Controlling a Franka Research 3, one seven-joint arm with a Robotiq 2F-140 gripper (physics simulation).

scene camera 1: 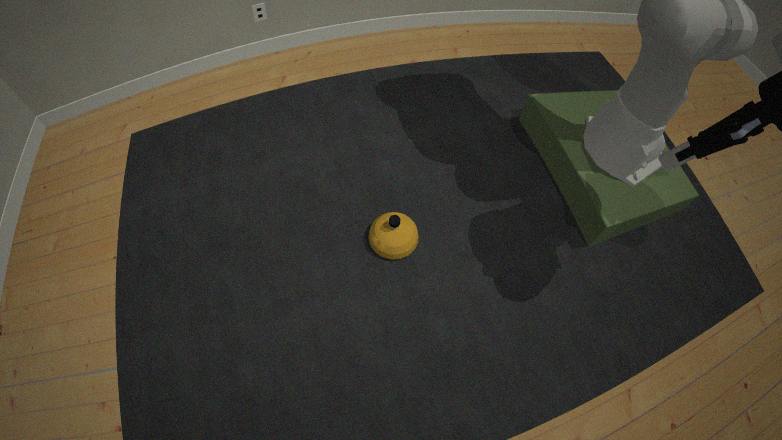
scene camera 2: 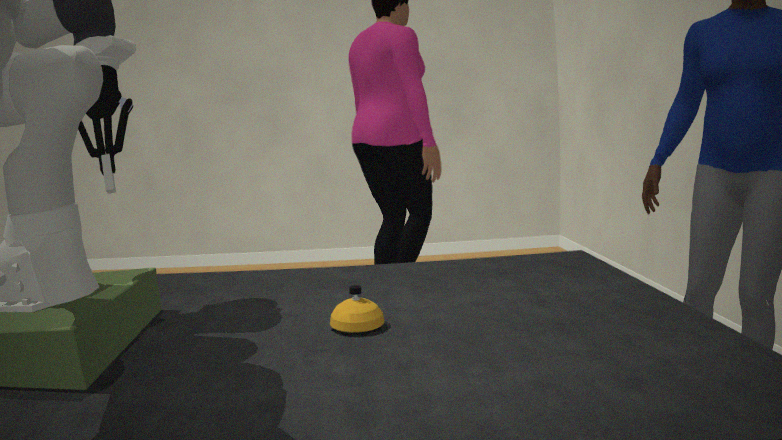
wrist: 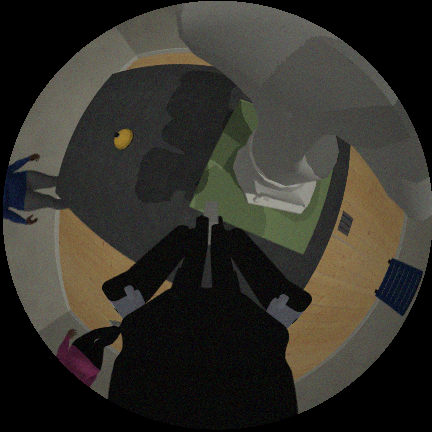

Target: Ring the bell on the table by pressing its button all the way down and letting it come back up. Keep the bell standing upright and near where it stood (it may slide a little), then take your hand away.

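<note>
A yellow dome bell (scene camera 1: 393, 240) (scene camera 2: 357, 317) (wrist: 124, 139) stands upright on the dark table top (scene camera 1: 246, 306) (scene camera 2: 546, 355) (wrist: 95, 180). Its black button (scene camera 1: 394, 221) (scene camera 2: 355, 289) (wrist: 117, 134) stands up on a short stem at the top, and nothing touches it. My gripper (scene camera 1: 669, 159) (scene camera 2: 109, 183) (wrist: 210, 210) is shut with nothing between its fingers. It points down in scene camera 2, high above table level and well to the side of the bell, close to the arm's base.
A green block (scene camera 1: 650, 210) (scene camera 2: 125, 309) (wrist: 295, 240) carries the arm's base. A person in a pink top (scene camera 2: 385, 87) stands behind the table, and a person in a blue top (scene camera 2: 735, 93) stands by its edge at the right of scene camera 2.
</note>
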